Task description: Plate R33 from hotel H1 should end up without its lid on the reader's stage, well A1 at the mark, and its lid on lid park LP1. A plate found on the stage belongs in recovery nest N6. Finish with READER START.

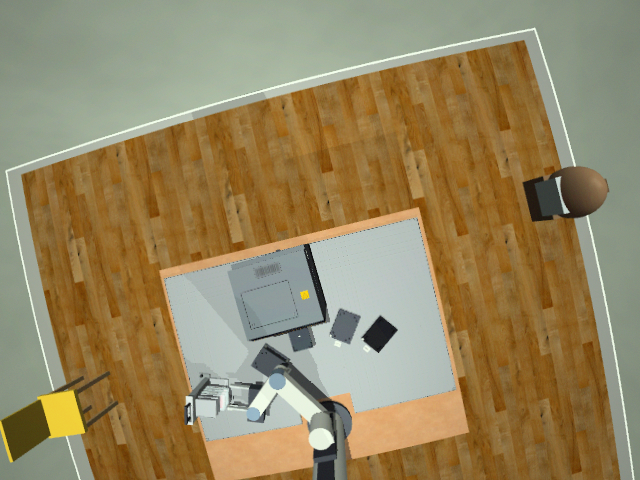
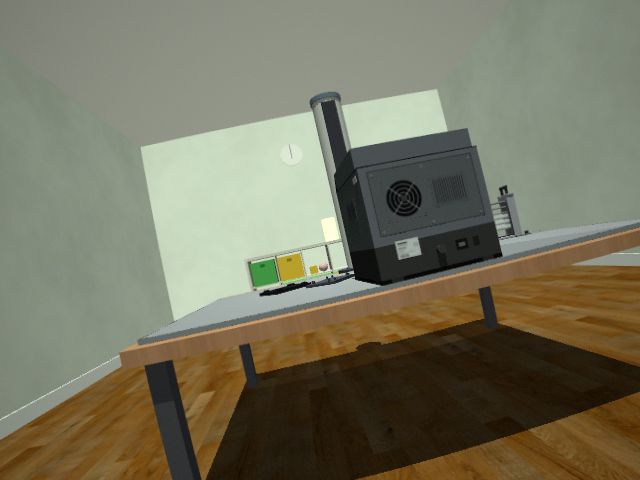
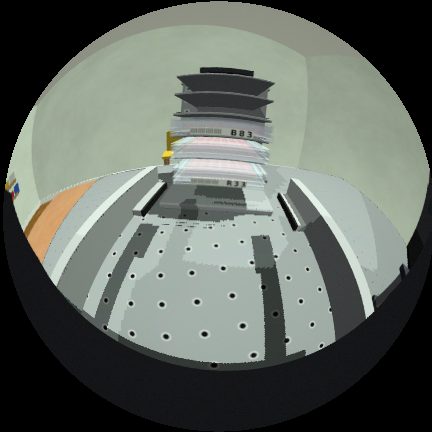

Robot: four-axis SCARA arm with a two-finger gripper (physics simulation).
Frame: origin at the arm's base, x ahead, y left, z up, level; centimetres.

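Where they show: gripper, fingertip midpoint: (image 1: 229, 396) (image 3: 222, 178).
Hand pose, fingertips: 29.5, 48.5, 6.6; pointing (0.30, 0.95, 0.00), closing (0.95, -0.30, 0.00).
Each offset is from my fingertips to the top centre of the thing, as dx, dy, dz. "pt": to the spot under its first point.
Plate R33 {+1.7, +7.1, +0.6} (image 3: 215, 176), clear-lidded with a pinkish top, lies lowest of the labelled plates in the hotel {pt +2.1, +8.4, +7.8} (image 3: 225, 102) (image 1: 189, 408). My gripper (image 3: 222, 178) (image 1: 232, 396) is open and empty. Its fingers point at the hotel, and R33 shows ahead, between and beyond the fingertips. Plate B83 {+1.6, +7.0, +5.0} (image 3: 220, 132) lies higher in the same stack, with another plate between them. The reader {+52.6, -45.5, +29.5} (image 1: 268, 304) (image 2: 423, 206) is a big grey box. A dark stage-like plate {+28.4, -46.6, +7.8} (image 1: 301, 339) sticks out at its front; no plate can be made out on it. Which pads are LP1 and N6 cannot be read.
A grey pad {pt +17.7, -25.6, +0.6} (image 1: 266, 356) lies beside the arm's elbow. A grey pad (image 1: 345, 326) and a black pad {pt +14.0, -86.4, -4.1} (image 1: 379, 334), each with a white tag, lie right of the reader. The arm's column (image 1: 321, 436) (image 2: 330, 124) stands at the table's front edge.
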